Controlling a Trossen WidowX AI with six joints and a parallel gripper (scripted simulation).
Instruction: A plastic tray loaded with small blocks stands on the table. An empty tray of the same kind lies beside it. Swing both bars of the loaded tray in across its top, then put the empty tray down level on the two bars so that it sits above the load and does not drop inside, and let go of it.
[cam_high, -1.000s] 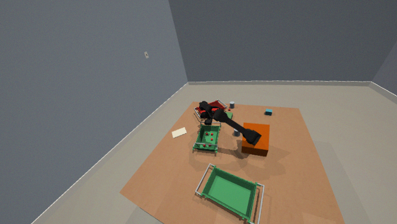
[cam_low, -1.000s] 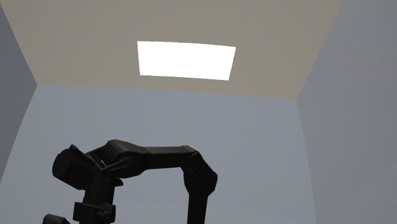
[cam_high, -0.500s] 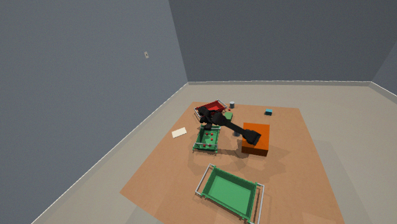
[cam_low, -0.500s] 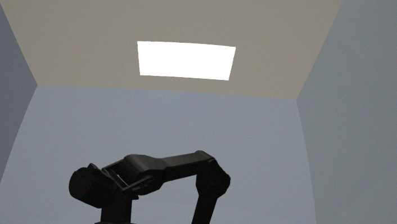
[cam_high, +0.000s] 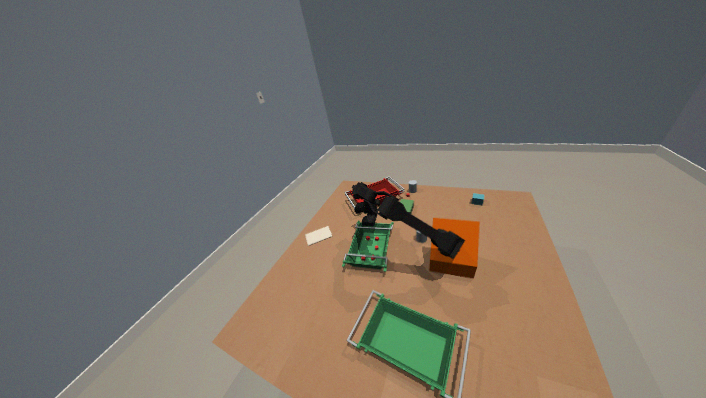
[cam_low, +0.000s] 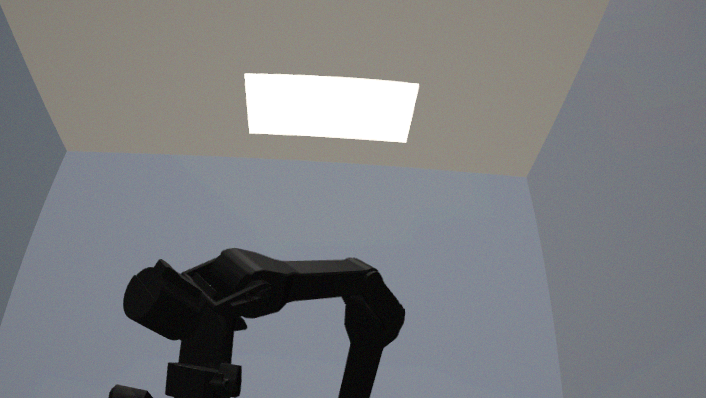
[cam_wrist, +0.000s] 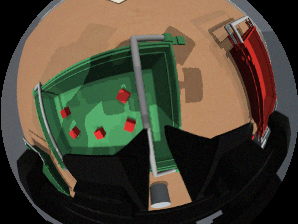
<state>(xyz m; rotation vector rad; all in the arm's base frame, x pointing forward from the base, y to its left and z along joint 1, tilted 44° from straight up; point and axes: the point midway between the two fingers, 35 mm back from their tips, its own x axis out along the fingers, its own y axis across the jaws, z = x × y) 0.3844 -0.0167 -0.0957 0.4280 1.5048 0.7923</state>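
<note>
Right now the green tray is 450 mm to the left of my gripper tip, 310 mm behind it and 40 mm below it. Also, from my gripper tip: white card (320 mm ahead, 110 mm to the left, 80 mm below); green block (250 mm to the right, 110 mm behind, 60 mm below); cube (500 mm behind, 430 mm to the right, 60 mm below).
</note>
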